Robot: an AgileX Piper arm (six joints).
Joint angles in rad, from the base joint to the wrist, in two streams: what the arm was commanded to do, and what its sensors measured. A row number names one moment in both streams.
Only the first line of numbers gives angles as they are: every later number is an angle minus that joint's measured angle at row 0.
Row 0, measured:
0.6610 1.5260 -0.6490 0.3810 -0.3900 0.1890
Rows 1 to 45, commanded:
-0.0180 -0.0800 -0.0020 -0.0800 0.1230 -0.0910
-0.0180 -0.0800 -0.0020 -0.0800 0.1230 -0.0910
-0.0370 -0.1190 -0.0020 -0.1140 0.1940 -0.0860
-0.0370 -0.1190 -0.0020 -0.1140 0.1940 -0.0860
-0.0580 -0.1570 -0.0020 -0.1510 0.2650 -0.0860
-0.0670 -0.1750 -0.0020 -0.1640 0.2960 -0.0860
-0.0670 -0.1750 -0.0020 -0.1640 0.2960 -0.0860
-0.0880 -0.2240 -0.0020 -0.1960 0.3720 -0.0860
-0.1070 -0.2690 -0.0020 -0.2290 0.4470 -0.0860
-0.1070 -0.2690 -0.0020 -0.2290 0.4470 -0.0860
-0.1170 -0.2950 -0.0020 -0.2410 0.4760 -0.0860
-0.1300 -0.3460 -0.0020 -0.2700 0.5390 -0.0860
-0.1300 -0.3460 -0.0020 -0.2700 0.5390 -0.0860
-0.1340 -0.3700 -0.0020 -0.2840 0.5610 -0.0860
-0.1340 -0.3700 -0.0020 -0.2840 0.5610 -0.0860
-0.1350 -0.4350 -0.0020 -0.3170 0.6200 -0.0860
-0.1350 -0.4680 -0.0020 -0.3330 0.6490 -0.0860
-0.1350 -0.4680 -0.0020 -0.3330 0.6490 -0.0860
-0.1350 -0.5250 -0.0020 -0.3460 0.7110 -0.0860
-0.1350 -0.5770 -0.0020 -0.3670 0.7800 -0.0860
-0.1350 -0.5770 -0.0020 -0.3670 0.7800 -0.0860
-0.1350 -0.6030 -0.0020 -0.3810 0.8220 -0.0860
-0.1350 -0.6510 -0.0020 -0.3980 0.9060 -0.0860
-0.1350 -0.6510 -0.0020 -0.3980 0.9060 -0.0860
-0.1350 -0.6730 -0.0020 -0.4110 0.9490 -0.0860
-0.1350 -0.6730 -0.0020 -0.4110 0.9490 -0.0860
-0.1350 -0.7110 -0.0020 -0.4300 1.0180 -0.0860
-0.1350 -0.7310 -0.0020 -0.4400 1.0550 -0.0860
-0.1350 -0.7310 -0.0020 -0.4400 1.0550 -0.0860
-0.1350 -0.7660 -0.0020 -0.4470 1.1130 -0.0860
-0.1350 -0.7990 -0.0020 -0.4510 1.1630 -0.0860
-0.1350 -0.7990 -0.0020 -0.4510 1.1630 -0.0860
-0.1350 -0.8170 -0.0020 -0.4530 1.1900 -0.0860
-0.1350 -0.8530 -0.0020 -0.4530 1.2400 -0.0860
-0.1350 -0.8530 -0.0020 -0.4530 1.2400 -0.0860
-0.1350 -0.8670 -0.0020 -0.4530 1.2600 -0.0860
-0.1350 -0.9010 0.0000 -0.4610 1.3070 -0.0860
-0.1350 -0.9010 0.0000 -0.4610 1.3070 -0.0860
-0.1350 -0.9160 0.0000 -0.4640 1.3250 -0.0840
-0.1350 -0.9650 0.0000 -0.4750 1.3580 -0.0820
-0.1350 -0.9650 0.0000 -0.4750 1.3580 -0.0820
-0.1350 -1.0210 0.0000 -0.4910 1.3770 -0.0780
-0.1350 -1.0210 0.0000 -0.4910 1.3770 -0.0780
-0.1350 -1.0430 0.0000 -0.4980 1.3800 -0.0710
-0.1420 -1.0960 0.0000 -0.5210 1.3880 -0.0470
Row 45, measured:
-0.1280 -1.0340 0.0000 -0.4890 1.3690 -0.0680
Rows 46 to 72, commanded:
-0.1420 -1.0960 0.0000 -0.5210 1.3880 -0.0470
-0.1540 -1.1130 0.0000 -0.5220 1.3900 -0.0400
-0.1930 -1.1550 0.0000 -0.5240 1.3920 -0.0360
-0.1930 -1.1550 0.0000 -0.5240 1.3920 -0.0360
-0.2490 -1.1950 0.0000 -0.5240 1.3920 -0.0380
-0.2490 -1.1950 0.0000 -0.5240 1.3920 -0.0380
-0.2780 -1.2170 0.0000 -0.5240 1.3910 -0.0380
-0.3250 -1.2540 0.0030 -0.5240 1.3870 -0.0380
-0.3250 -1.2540 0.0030 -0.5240 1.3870 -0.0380
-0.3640 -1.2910 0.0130 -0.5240 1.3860 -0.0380
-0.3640 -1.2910 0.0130 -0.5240 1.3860 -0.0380
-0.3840 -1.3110 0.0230 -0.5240 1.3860 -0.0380
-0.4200 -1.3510 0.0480 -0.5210 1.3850 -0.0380
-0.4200 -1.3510 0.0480 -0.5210 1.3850 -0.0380
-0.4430 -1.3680 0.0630 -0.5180 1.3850 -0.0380
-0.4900 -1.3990 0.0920 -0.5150 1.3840 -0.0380
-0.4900 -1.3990 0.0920 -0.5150 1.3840 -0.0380
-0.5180 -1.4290 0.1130 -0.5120 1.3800 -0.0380
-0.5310 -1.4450 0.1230 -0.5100 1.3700 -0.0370
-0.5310 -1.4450 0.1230 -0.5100 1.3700 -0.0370
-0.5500 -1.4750 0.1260 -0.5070 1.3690 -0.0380
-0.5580 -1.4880 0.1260 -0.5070 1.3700 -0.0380
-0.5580 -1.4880 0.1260 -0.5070 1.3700 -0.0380
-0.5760 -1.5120 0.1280 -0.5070 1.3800 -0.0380
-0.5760 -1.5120 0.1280 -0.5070 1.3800 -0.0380
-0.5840 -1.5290 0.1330 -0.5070 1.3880 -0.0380
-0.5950 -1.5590 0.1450 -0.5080 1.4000 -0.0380
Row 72, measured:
-0.5760 -1.5150 0.1320 -0.5100 1.3860 -0.0370
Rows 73 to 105, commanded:
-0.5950 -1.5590 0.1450 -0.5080 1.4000 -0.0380
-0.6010 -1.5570 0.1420 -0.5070 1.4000 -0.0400
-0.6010 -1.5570 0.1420 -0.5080 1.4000 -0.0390
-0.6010 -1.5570 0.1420 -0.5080 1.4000 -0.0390
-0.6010 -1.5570 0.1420 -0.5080 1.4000 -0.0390
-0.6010 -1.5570 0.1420 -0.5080 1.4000 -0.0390
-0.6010 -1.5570 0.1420 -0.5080 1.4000 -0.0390
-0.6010 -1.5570 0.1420 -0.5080 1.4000 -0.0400
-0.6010 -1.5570 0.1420 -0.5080 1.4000 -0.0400
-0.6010 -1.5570 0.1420 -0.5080 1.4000 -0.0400
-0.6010 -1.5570 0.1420 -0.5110 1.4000 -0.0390
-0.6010 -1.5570 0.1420 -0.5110 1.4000 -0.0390
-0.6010 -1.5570 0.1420 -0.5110 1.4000 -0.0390
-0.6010 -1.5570 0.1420 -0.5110 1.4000 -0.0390
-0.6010 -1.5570 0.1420 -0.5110 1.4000 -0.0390
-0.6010 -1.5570 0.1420 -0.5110 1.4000 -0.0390
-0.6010 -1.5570 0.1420 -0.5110 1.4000 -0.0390
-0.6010 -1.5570 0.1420 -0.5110 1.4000 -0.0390
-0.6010 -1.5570 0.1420 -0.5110 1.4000 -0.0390
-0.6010 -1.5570 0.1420 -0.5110 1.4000 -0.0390
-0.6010 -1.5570 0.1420 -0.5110 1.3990 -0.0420
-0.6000 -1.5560 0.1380 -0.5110 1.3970 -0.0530
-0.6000 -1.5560 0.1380 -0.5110 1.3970 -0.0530
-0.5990 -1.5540 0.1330 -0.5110 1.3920 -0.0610
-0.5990 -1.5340 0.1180 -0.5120 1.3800 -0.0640
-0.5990 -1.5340 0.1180 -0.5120 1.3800 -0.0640
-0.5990 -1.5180 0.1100 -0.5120 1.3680 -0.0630
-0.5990 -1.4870 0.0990 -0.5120 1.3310 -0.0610
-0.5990 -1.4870 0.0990 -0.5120 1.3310 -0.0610
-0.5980 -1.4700 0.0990 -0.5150 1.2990 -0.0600
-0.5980 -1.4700 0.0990 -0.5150 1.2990 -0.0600
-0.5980 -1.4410 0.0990 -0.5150 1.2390 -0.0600
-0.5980 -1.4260 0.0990 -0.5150 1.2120 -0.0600
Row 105, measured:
-0.5930 -1.4460 0.1060 -0.5110 1.2700 -0.0540
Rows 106 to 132, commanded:
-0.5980 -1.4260 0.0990 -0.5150 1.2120 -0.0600
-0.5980 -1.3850 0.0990 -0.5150 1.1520 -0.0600
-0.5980 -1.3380 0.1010 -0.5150 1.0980 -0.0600
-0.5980 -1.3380 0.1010 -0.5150 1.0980 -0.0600
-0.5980 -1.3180 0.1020 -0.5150 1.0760 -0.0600
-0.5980 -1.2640 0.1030 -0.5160 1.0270 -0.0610
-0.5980 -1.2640 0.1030 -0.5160 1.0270 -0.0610
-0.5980 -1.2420 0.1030 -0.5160 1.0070 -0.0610
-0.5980 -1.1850 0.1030 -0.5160 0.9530 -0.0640
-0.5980 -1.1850 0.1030 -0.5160 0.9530 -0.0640
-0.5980 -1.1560 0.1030 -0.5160 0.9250 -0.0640
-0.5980 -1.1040 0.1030 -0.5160 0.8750 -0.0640
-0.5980 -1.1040 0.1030 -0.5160 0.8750 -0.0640
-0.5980 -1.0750 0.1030 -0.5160 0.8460 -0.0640
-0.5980 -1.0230 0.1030 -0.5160 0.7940 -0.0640
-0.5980 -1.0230 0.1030 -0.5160 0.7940 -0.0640
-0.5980 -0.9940 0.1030 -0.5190 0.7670 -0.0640
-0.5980 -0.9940 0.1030 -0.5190 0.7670 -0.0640
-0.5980 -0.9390 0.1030 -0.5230 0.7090 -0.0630
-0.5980 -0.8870 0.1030 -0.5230 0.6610 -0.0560
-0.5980 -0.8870 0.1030 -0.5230 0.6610 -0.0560
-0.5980 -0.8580 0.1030 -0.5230 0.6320 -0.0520
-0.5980 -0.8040 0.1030 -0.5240 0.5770 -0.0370
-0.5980 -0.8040 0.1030 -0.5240 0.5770 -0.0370
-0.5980 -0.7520 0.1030 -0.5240 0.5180 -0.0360
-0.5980 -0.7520 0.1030 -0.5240 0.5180 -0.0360
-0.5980 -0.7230 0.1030 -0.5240 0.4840 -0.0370
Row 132, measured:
-0.5930 -0.7860 0.1060 -0.5170 0.5780 -0.0430
